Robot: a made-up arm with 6 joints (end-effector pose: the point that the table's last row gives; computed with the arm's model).
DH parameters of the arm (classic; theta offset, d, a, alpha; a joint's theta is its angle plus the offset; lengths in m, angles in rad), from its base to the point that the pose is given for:
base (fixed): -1.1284 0 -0.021 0
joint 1: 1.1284 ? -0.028 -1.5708
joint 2: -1.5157 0 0.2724 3.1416
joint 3: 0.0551 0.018 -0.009 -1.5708
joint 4: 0 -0.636 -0.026 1.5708
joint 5: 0 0.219 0.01 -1.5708
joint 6: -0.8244 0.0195 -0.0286 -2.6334
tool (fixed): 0.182 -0.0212 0 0
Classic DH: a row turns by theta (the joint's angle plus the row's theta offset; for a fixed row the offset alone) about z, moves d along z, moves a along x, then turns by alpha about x.
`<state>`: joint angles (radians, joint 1 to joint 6).
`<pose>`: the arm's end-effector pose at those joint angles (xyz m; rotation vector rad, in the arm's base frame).
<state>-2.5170 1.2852 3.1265 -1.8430 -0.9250 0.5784</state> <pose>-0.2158 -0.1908 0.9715 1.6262 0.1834 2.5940</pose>
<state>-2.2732 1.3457 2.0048 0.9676 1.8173 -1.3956</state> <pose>-0.5797 -0.3746 0.7912 -1.8394 -0.4714 -2.2285</pose>
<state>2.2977 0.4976 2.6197 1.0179 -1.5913 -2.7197</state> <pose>0.3478 -0.1950 0.9869 0.1757 1.9382 1.4193</pose>
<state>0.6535 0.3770 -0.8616 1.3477 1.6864 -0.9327</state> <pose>0.4192 0.1925 -0.0256 -0.8625 -0.2522 0.5312</pose>
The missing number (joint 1, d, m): 0.275
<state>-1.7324 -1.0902 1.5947 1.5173 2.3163 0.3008</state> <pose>0.0764 0.9762 0.5309 0.5141 1.6689 -1.4005</pose>
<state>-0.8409 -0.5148 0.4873 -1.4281 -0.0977 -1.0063</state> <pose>0.1956 -0.2547 0.9172 0.6875 0.3248 -0.6384</pose>
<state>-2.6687 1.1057 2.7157 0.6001 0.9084 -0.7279</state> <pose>-0.2332 0.1370 0.9944 1.2646 0.9543 1.2733</pose>
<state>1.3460 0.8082 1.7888 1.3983 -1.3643 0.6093</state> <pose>0.1152 0.3410 1.0755 -2.0603 -0.7342 -1.9379</pose>
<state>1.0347 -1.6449 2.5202 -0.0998 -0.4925 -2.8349</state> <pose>-0.1198 -0.6449 -0.2586 0.5144 -2.0619 1.5710</pose>
